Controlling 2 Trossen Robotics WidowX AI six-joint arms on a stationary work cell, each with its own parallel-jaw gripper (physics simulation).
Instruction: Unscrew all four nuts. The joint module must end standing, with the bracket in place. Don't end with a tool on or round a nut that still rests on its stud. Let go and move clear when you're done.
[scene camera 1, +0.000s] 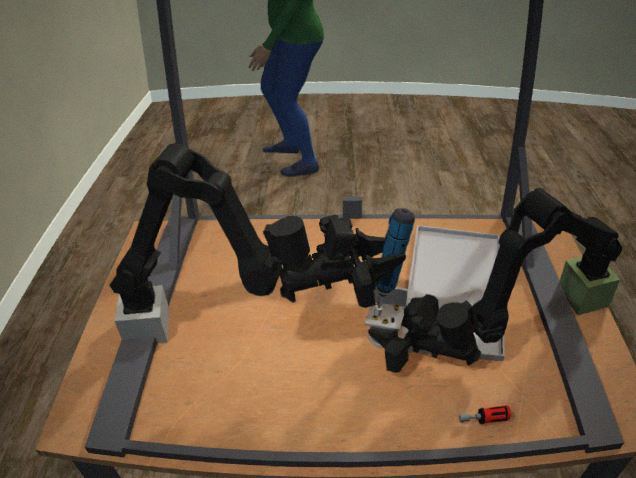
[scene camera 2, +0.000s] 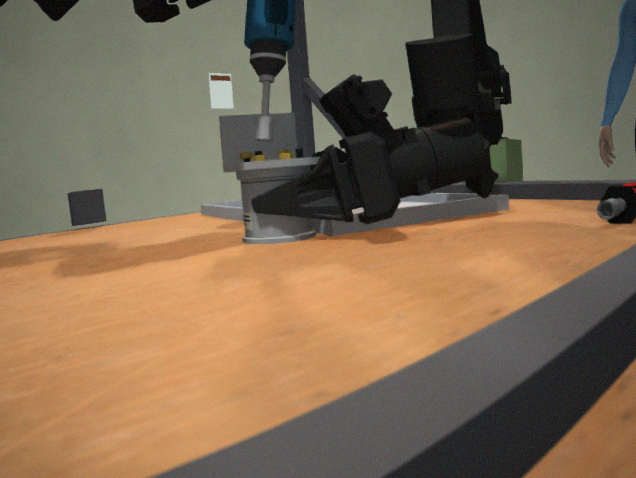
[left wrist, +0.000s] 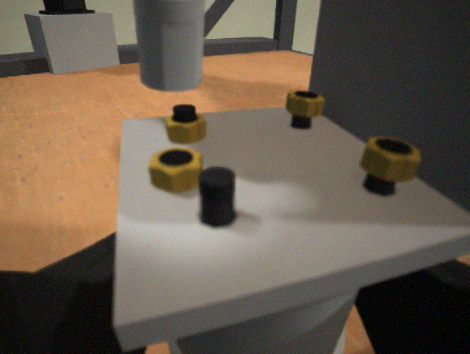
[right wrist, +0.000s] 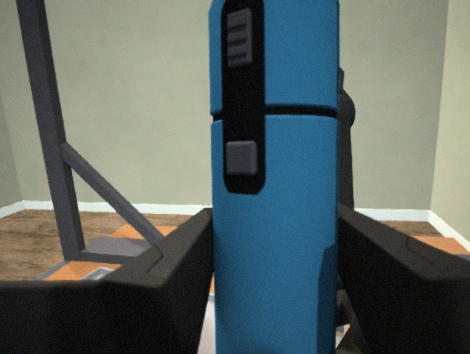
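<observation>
The joint module stands upright with the bracket on top. My left gripper is shut on the module below the plate. In the left wrist view, one nut sits low on its stud; the back right nut and right nut sit at their studs' tops. Another nut lies loose beside a bare stud. My right gripper is shut on the blue power screwdriver. Its socket hangs above the plate, clear of the nuts.
A light grey tray lies right beside and behind the module. A red screwdriver lies on the table near its front right. The bracket's upright wall rises beside the nuts. Dark frame rails border the table.
</observation>
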